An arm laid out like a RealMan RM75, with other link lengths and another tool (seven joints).
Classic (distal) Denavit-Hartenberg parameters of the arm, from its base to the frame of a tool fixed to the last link. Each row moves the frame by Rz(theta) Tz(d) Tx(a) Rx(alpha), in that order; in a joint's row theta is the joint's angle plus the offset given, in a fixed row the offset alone. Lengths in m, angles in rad.
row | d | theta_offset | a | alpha
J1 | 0.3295 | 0 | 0 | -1.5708
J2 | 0 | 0 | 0 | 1.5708
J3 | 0.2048 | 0 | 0 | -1.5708
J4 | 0 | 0 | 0 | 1.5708
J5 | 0.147 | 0 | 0 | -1.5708
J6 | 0 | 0 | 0 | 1.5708
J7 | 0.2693 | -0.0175 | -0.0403 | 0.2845
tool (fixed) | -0.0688 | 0 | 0 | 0
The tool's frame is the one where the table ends.
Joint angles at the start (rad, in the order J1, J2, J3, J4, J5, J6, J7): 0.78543 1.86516 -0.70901 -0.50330 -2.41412 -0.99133 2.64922
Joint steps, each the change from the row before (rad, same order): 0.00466 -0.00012 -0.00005 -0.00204 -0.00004 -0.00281 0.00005; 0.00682 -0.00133 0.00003 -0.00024 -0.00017 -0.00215 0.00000; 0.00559 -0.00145 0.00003 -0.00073 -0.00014 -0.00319 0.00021; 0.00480 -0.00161 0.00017 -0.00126 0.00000 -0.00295 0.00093; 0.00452 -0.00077 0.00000 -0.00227 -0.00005 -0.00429 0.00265; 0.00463 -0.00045 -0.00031 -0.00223 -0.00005 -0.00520 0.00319; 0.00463 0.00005 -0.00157 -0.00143 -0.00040 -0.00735 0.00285; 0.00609 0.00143 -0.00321 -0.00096 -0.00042 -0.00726 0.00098; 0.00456 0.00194 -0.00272 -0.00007 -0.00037 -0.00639 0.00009; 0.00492 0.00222 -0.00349 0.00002 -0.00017 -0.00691 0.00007; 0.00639 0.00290 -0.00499 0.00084 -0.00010 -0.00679 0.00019; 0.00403 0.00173 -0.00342 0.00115 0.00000 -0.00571 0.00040
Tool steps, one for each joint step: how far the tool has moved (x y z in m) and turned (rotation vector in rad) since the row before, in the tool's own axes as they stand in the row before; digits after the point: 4 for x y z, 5 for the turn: -0.0011 0.0022 -0.0007 -0.00381 -0.00183 -0.00448; -0.0017 0.0026 -0.0009 -0.00393 -0.00260 -0.00532; -0.0014 0.0022 -0.0008 -0.00365 -0.00166 -0.00468; -0.0015 0.0018 -0.0009 -0.00309 -0.00198 -0.00335; -0.0012 0.0020 -0.0008 -0.00399 -0.00050 -0.00232; -0.0009 0.0022 -0.0008 -0.00459 0.00075 -0.00237; 0.0001 0.0026 -0.0005 -0.00529 0.00410 -0.00433; 0.0006 0.0037 -0.0002 -0.00639 0.00484 -0.00843; 0.0011 0.0031 0.0001 -0.00566 0.00563 -0.00728; 0.0013 0.0035 0.0002 -0.00614 0.00639 -0.00823; 0.0016 0.0043 0.0004 -0.00686 0.00739 -0.01016; 0.0014 0.0028 0.0003 -0.00489 0.00653 -0.00652
